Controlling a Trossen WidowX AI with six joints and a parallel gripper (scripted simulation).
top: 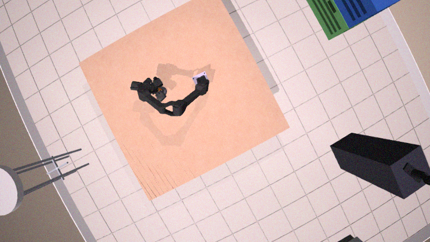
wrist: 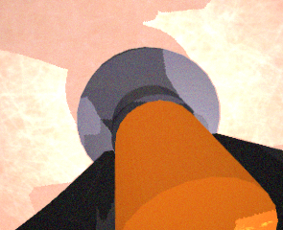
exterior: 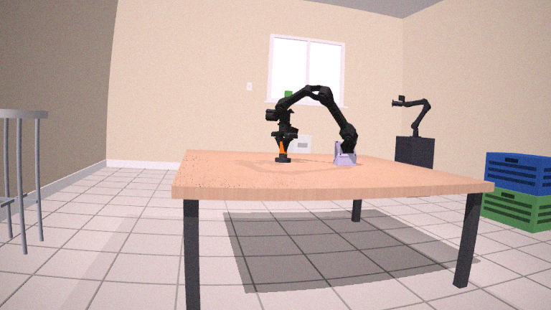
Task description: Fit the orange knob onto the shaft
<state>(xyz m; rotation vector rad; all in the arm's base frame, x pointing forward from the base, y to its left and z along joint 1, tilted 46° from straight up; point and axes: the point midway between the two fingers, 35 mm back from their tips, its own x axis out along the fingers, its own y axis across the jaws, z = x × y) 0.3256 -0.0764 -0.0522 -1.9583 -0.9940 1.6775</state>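
Now: the orange knob 2 cm above my gripper tip. Round my gripper tip: round pedestal 3 cm below.
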